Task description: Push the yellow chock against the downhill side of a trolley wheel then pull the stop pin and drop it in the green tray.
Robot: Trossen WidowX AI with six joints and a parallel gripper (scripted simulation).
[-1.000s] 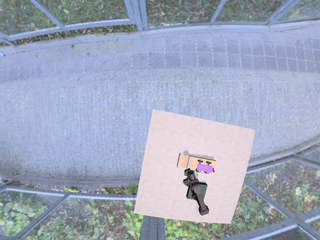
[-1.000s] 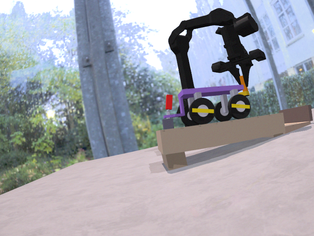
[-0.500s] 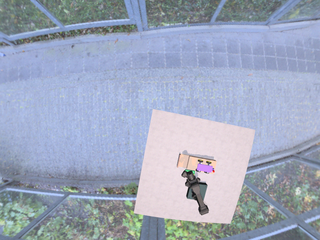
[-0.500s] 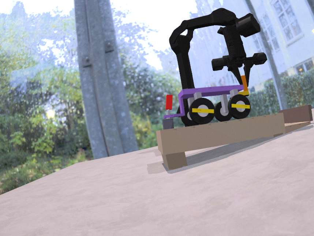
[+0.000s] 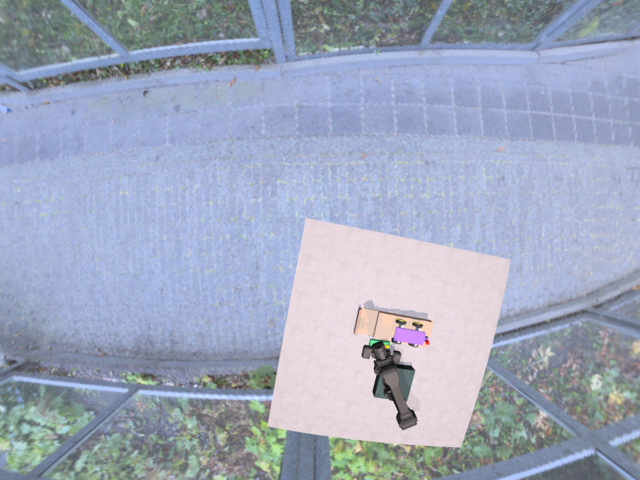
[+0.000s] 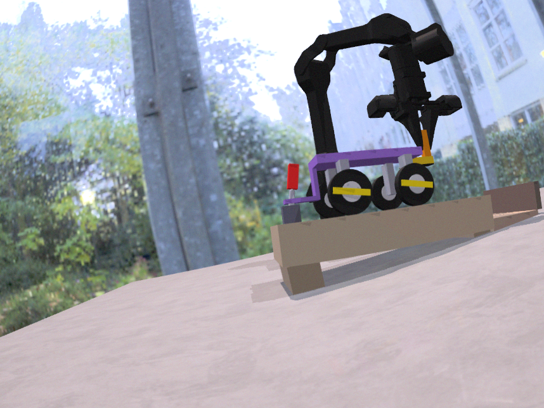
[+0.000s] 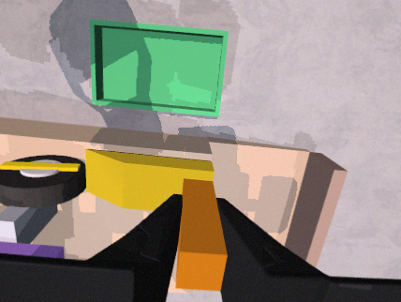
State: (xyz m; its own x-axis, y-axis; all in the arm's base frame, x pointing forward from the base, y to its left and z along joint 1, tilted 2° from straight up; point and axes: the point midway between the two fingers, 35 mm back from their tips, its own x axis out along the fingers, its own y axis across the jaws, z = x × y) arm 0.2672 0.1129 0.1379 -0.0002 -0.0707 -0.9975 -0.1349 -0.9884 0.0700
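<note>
Now: the red-headed stop pin 30 mm ahead of my gripper tip, 270 mm to the right of it and 20 mm below it. Also, from my gripper tip: green tray 60 mm behind, 40 mm to the right, 160 mm below; tan ramp 60 mm ahead, 160 mm to the right, 110 mm below; purple trolley 60 mm ahead, 170 mm to the right, 40 mm below.
</note>
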